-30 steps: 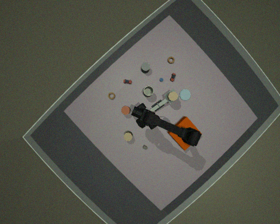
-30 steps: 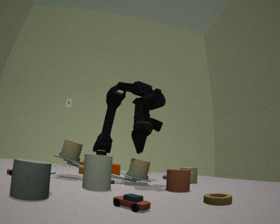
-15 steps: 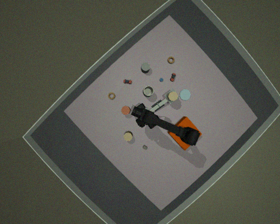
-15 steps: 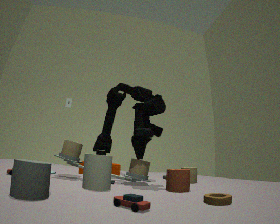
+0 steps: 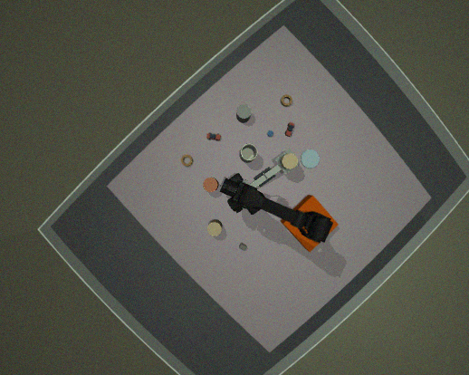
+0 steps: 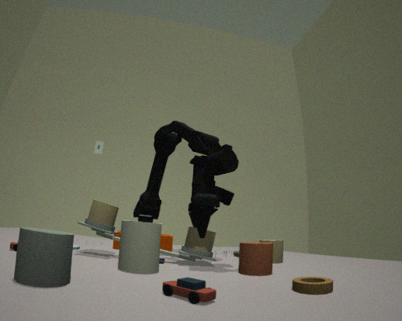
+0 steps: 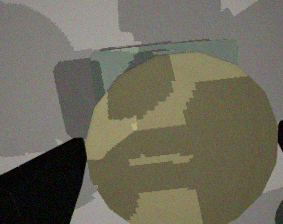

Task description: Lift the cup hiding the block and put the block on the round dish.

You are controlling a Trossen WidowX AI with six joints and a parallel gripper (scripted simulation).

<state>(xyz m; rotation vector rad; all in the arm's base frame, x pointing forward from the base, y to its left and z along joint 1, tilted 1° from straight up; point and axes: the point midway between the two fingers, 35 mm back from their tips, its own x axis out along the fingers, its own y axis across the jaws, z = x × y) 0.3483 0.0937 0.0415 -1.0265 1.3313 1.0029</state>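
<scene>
Now: the grey block 30 mm below my gripper tip. The rest, counted from my gripper tip: hollow pale cylinder: 160 mm to the right, 100 mm ahead, 30 mm below; blue piece: 330 mm to the right, 80 mm ahead, 60 mm below; orange cylinder: 140 mm ahead, 60 mm to the left, 30 mm below.
</scene>
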